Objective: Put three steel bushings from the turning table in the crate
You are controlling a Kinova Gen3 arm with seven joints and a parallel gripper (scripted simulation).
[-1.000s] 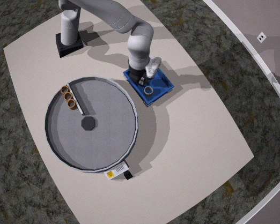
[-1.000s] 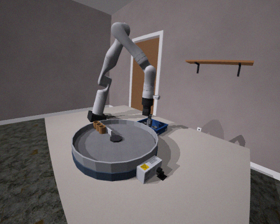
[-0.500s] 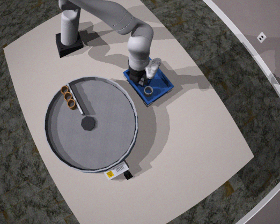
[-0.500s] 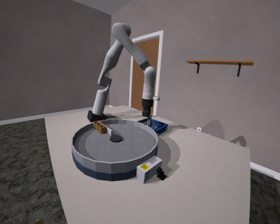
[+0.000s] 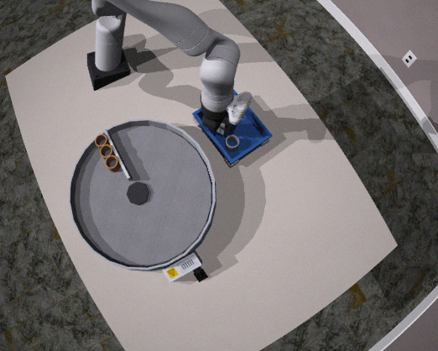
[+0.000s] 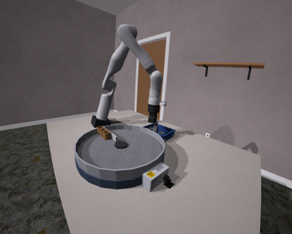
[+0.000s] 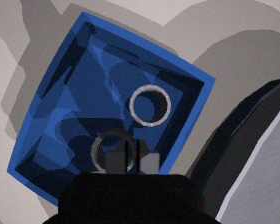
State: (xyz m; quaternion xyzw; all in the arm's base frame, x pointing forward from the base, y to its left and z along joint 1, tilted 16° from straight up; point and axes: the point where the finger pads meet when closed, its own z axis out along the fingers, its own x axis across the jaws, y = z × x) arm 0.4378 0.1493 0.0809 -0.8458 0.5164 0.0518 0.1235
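Right now my hand is 30 mm to the right of the blue crate and 40 mm above it. The rest, counted from my hand: turning table: 20 mm ahead, 300 mm to the right, 10 mm below.
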